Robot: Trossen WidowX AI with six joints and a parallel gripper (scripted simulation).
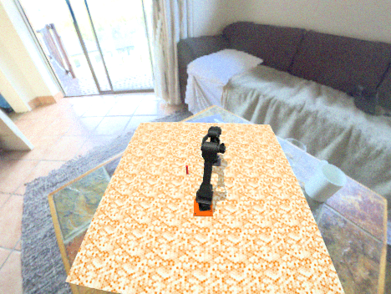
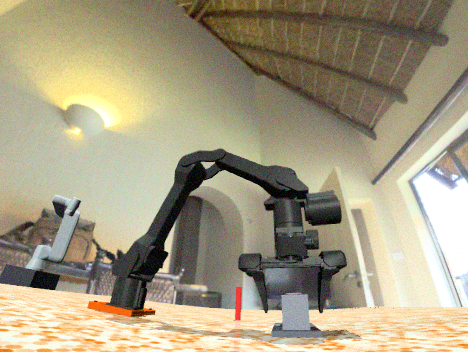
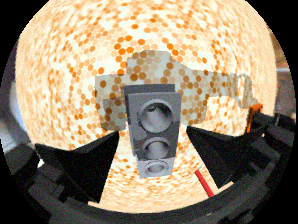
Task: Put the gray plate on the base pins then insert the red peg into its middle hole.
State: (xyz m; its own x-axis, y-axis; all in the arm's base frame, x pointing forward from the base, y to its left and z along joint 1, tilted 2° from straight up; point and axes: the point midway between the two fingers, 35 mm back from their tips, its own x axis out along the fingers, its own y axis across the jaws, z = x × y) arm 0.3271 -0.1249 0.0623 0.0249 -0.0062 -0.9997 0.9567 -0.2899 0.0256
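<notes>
Now: gripper tip 20 mm below the gray plate. The rest, counted from my gripper tip: gray base (20 mm below); red peg (70 mm behind, 190 mm to the left, 10 mm above).
</notes>
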